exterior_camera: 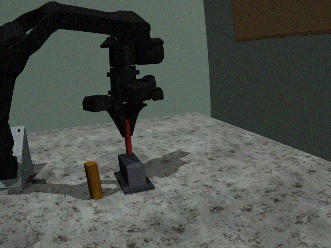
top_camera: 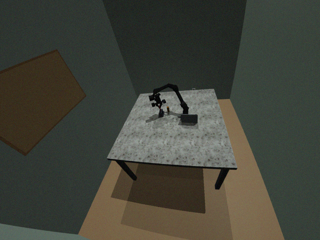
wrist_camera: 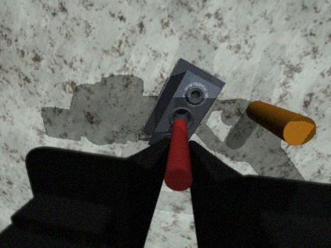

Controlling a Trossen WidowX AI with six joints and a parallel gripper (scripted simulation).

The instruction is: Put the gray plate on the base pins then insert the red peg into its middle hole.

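My gripper tip is right at the red peg. Round my gripper tip: orange cylinder: 9 cm behind, 7 cm below, 6 cm to the right; gray plate: 7 cm below.
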